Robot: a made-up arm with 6 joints.
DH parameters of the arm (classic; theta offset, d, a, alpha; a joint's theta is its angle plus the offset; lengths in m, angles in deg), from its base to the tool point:
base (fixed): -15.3 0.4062 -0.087 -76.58
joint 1: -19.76 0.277 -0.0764 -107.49
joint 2: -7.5 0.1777 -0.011 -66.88
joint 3: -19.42 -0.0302 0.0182 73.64
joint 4: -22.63 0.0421 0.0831 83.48
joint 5: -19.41 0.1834 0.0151 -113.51
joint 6: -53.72 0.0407 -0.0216 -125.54
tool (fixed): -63.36 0.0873 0 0
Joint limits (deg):
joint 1: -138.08..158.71
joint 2: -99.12..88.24
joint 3: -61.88..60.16
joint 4: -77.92..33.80
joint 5: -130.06..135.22
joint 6: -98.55..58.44
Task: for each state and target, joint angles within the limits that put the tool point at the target. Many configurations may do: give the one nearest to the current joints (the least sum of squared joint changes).
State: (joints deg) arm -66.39 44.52 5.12 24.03 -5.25 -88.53
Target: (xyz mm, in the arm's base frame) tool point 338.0 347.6 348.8
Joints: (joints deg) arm -25.30 30.51 -15.17 29.99 2.71 -89.91
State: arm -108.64 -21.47 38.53 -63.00 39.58 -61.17
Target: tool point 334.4 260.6 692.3
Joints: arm -133.85 -10.80 48.85 -60.56 42.54 -51.14
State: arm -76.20 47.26 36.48 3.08 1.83 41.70
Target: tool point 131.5 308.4 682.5
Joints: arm -108.92 31.63 12.94 -5.23 24.47 4.67
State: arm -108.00 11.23 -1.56 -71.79 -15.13 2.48
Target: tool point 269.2 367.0 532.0
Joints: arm -113.90 19.99 9.09 -56.21 1.36 -19.05
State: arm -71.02 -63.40 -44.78 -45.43 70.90 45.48
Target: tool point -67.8 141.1 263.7
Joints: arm -50.45 -99.12 -41.33 -59.90 80.89 24.04
